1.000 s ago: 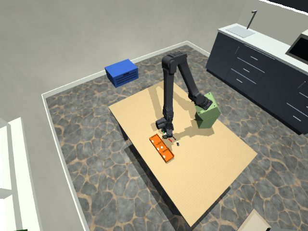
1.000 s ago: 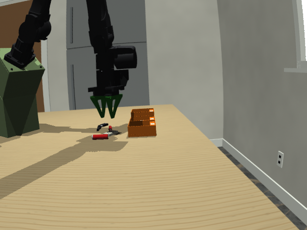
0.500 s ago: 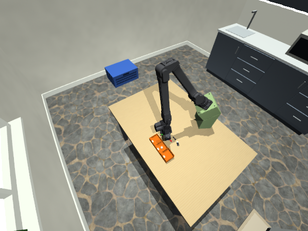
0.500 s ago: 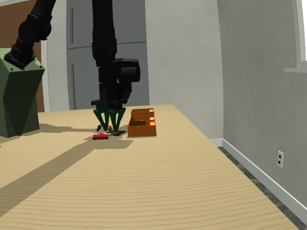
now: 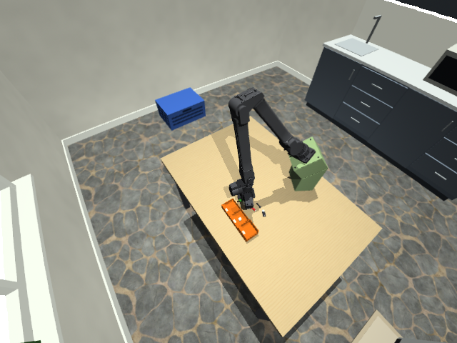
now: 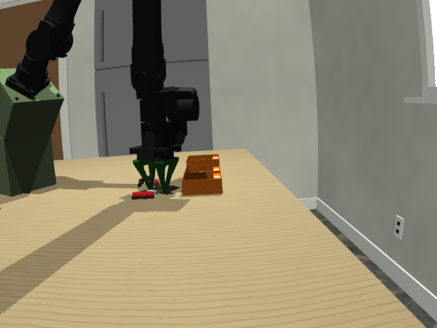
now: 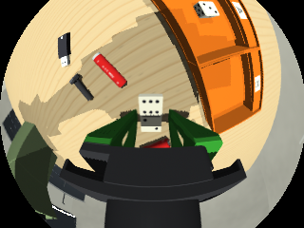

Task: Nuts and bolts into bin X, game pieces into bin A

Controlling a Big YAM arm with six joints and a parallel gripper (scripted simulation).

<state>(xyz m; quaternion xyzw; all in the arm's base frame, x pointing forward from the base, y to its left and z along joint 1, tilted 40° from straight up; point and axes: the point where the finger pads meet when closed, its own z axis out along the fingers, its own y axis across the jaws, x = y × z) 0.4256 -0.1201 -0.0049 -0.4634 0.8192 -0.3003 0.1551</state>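
The white domino is right at my hand. Round my hand: dark bolt 40 mm behind, 90 mm to the left; then orange three-compartment bin tray 110 mm ahead, 60 mm to the left, 10 mm above; then white die 110 mm ahead, 70 mm to the left.
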